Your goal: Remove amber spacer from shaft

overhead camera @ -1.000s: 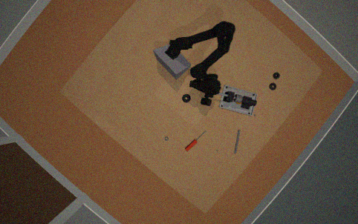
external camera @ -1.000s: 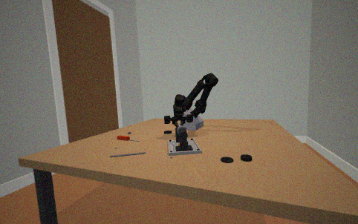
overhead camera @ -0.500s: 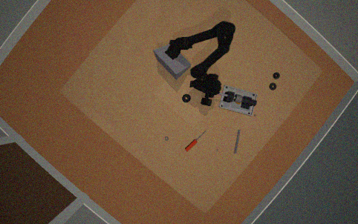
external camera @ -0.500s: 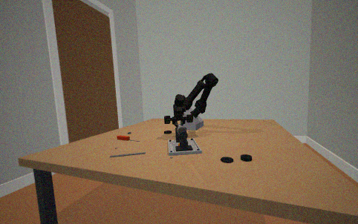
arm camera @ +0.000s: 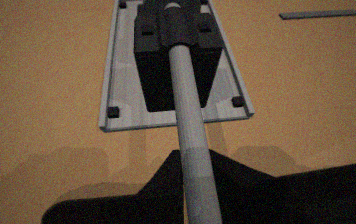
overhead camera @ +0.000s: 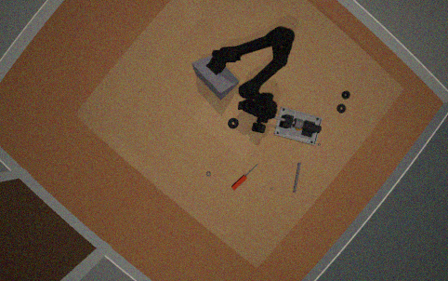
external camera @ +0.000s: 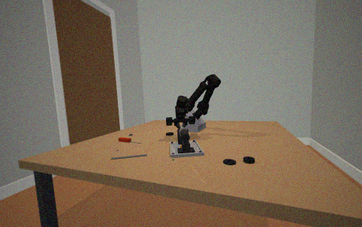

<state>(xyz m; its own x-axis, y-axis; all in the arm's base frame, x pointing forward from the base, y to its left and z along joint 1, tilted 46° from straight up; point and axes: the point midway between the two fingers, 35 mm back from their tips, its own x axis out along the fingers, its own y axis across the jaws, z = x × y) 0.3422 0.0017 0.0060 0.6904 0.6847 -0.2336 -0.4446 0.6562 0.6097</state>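
Now: the grey shaft 50 mm ahead of my gripper tip, 30 mm to the left of it and 20 mm above it. From my gripper tip the other things lie so: amber spacer: 150 mm ahead, 70 mm to the left, 40 mm below.
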